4 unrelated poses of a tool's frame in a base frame.
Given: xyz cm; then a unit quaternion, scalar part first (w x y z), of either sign.
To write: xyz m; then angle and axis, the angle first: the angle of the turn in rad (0 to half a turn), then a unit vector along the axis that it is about. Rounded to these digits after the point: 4 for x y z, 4 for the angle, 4 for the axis.
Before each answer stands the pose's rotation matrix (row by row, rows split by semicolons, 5 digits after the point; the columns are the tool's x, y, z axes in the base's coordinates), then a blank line. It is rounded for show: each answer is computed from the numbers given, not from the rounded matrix.
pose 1, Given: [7.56 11.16 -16.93 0.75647 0.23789 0.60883 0.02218]
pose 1, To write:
0.25767 0.25611 0.93167; 0.32322 0.88583 -0.33290; -0.91057 0.38692 0.14547

[0.0756 0.1116 -0.1693 1.4258 0.3637 0.9309 0.0339]
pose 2, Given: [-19.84 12.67 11.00 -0.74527 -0.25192 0.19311 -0.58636]
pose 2, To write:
0.23778 -0.97129 0.00759; 0.77670 0.18544 -0.60196; 0.58327 0.14903 0.79849

[-0.1984 0.1267 0.1100 1.4597 0.3778 -0.2896 0.8794]
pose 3, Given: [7.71 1.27 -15.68 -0.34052 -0.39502 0.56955 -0.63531]
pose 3, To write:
-0.45601 -0.88264 0.11403; -0.01730 -0.11932 -0.99271; 0.88981 -0.45466 0.03914

[0.0771 0.0127 -0.1568 2.4467 0.4201 -0.6058 0.6757]
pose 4, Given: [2.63 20.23 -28.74 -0.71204 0.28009 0.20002 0.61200]
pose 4, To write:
0.17090 0.98358 0.05799; -0.75949 0.09401 0.64369; 0.62767 -0.15405 0.76308

[0.0263 0.2023 -0.2874 1.5568 -0.3989 -0.2849 -0.8716]
